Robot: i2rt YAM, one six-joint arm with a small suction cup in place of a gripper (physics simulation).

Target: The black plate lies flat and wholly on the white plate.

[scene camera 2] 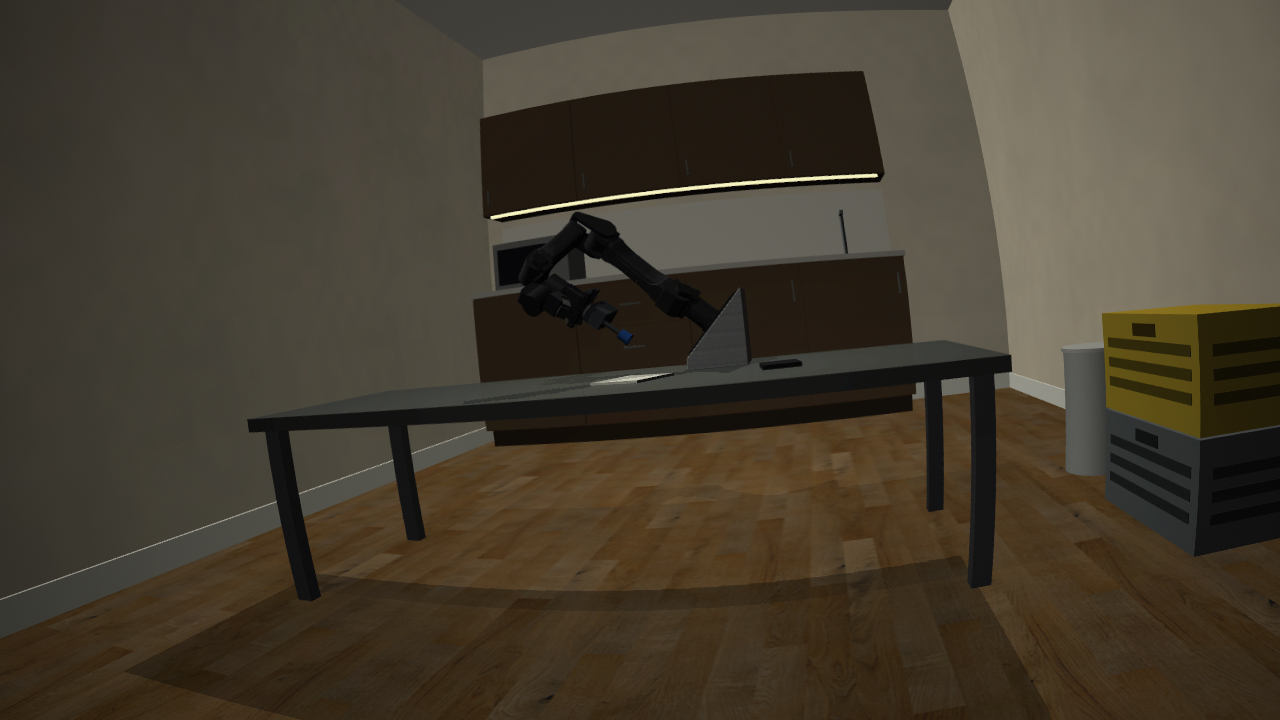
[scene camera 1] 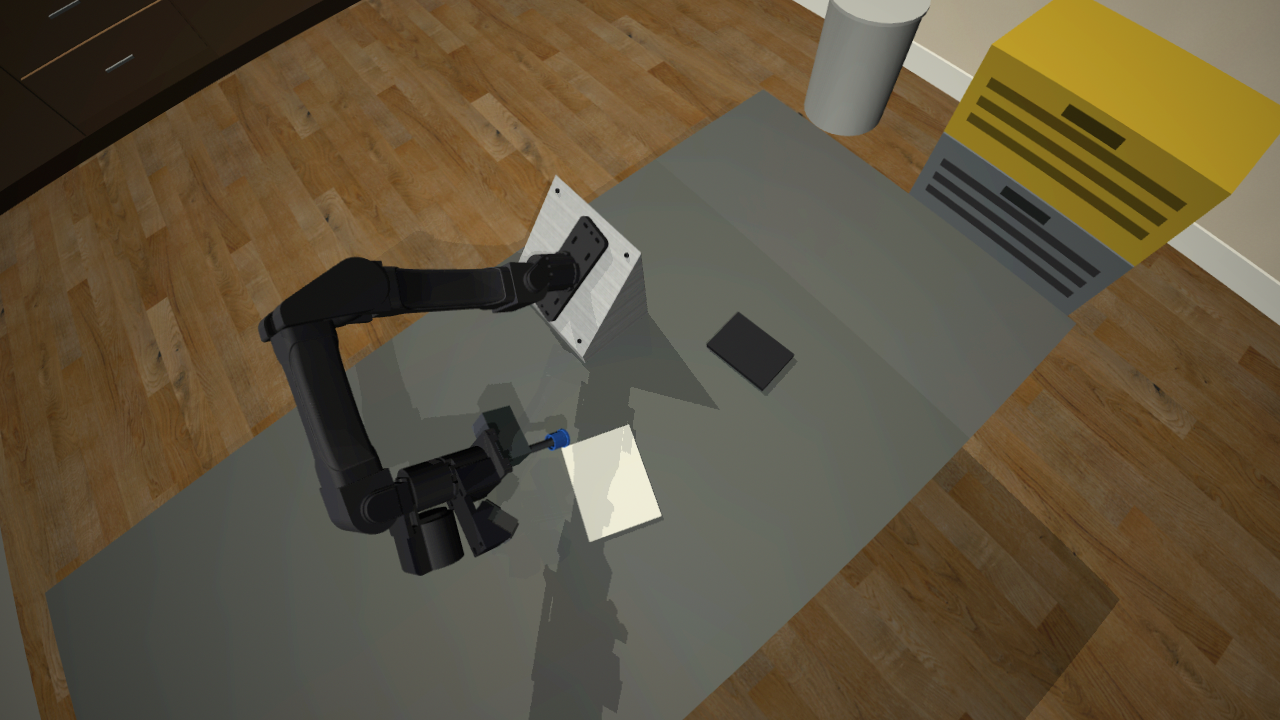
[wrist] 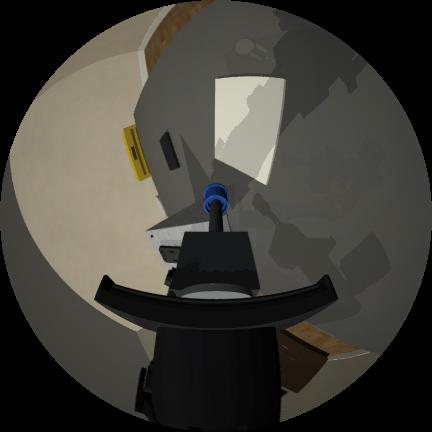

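Seen in the pictures: hand, its tool point: (scene camera 2: 629,339) (scene camera 1: 564,437) (wrist: 215,193); arm's base, origin of its link: (scene camera 2: 715,323) (scene camera 1: 569,271).
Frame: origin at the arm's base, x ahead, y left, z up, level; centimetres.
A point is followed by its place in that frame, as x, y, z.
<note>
The black plate (scene camera 1: 750,351) @(27.8, 18.9, -9.7) (scene camera 2: 780,364) @(33.8, 20.0, -9.9) (wrist: 170,151) @(27.6, 15.7, -9.7) lies flat on the grey table, apart from the white plate. The white plate (scene camera 1: 614,483) @(32.8, -13.8, -10.1) (scene camera 2: 631,379) @(37.2, -13.0, -10.1) (wrist: 249,120) @(32.5, -16.0, -10.1) lies flat on the table, partly in shadow. My gripper, a blue suction cup (scene camera 1: 558,438) (scene camera 2: 624,336) (wrist: 216,198), is open and carries nothing. In scene camera 2 it hangs well above the table top. In scene camera 1 it shows at the white plate's corner, and it points at a slant.
The grey wedge-shaped mount (scene camera 1: 615,295) @(10.3, 3.2, 2.3) (scene camera 2: 726,335) @(10.4, 4.3, -3.0) that bears the arm stands on the table (scene camera 1: 850,295) @(29.8, 41.9, -10.7) (scene camera 2: 895,360) @(43.4, 46.8, -10.7), close to the black plate. A white bin (scene camera 1: 859,71) and stacked yellow and grey crates (scene camera 1: 1109,98) (scene camera 2: 1154,371) stand on the floor past the table's end.
</note>
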